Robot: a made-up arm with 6 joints. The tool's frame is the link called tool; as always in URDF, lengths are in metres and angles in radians.
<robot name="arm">
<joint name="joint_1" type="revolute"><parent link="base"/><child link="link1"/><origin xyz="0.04 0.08 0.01"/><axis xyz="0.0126 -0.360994 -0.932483"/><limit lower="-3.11" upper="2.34"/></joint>
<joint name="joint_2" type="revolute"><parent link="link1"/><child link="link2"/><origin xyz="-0.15 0.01 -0.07"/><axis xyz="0 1 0"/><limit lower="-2.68" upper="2.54"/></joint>
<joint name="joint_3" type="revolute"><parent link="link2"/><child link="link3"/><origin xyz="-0.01 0.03 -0.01"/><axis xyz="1 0 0"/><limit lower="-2.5" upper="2.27"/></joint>
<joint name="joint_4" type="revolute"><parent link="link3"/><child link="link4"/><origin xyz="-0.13 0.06 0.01"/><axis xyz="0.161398 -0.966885 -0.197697"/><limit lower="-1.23" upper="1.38"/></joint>
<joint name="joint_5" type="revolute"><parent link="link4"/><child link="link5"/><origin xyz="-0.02 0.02 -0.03"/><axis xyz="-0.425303 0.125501 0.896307"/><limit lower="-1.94" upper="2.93"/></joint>
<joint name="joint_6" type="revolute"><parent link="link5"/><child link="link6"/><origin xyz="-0.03 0.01 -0.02"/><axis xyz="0 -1 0"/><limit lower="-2.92" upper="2.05"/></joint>
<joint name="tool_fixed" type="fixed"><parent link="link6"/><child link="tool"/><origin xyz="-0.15 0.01 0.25"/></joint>
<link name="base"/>
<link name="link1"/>
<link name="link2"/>
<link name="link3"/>
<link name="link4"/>
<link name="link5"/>
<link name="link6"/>
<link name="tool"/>
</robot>
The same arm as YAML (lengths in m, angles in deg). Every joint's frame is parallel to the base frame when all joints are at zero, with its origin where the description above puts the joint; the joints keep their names.
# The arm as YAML. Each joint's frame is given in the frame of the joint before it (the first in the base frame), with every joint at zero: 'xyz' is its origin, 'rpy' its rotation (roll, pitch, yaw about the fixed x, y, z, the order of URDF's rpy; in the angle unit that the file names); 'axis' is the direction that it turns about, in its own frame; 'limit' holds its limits. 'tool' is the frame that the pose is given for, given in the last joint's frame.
units:
  length: m
  angle: deg
joints:
  - name: joint_1
    type: revolute
    origin:
      xyz: [0.04, 0.08, 0.01]
      rpy: [0.0, 0.0, 0.0]
    axis: [0.0126, -0.360994, -0.932483]
    limit:
      lower: -178.19
      upper: 134.07
  - name: joint_2
    type: revolute
    origin:
      xyz: [-0.15, 0.01, -0.07]
      rpy: [0.0, 0.0, 0.0]
    axis: [0.0, 1.0, 0.0]
    limit:
      lower: -153.55
      upper: 145.53
  - name: joint_3
    type: revolute
    origin:
      xyz: [-0.01, 0.03, -0.01]
      rpy: [0.0, 0.0, 0.0]
    axis: [1.0, 0.0, 0.0]
    limit:
      lower: -143.24
      upper: 130.06
  - name: joint_4
    type: revolute
    origin:
      xyz: [-0.13, 0.06, 0.01]
      rpy: [0.0, 0.0, 0.0]
    axis: [0.161398, -0.966885, -0.197697]
    limit:
      lower: -70.47
      upper: 79.07
  - name: joint_5
    type: revolute
    origin:
      xyz: [-0.02, 0.02, -0.03]
      rpy: [0.0, 0.0, 0.0]
    axis: [-0.425303, 0.125501, 0.896307]
    limit:
      lower: -111.15
      upper: 167.88
  - name: joint_6
    type: revolute
    origin:
      xyz: [-0.03, 0.01, -0.02]
      rpy: [0.0, 0.0, 0.0]
    axis: [0.0, -1.0, 0.0]
    limit:
      lower: -167.3
      upper: 117.46
tool:
  origin:
    xyz: [-0.15, 0.01, 0.25]
    rpy: [0.0, 0.0, 0.0]

